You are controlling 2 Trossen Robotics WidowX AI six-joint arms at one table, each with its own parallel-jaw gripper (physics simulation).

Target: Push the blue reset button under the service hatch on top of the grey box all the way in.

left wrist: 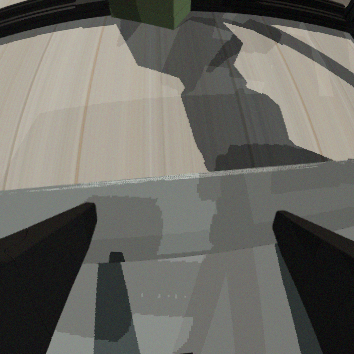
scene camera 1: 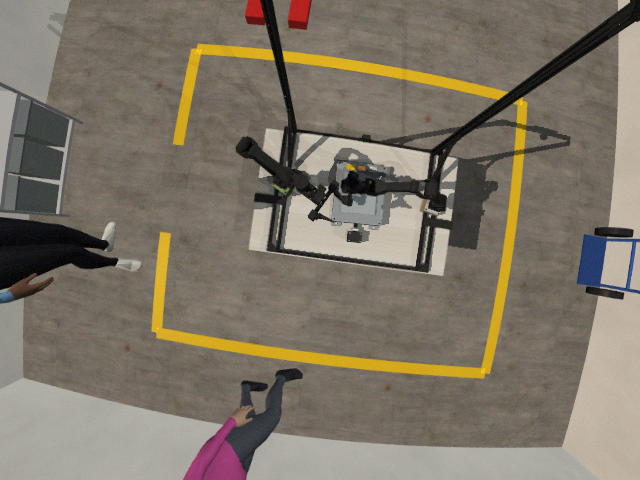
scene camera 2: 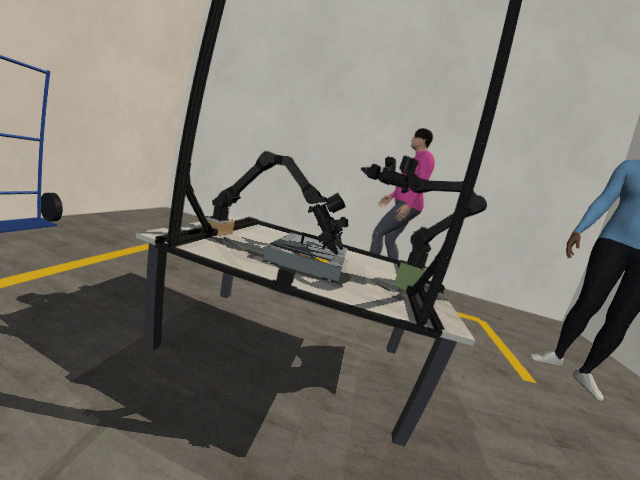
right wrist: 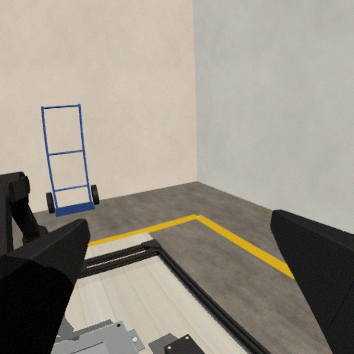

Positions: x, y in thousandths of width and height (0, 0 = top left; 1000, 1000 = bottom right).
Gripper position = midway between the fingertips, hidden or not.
Observation:
My right gripper (right wrist: 510, 634) is open and holds nothing. Further things: my left gripper (scene camera 2: 530, 526) and a service hatch (left wrist: 702, 829).
My left gripper also shows in the left wrist view (left wrist: 530, 612).

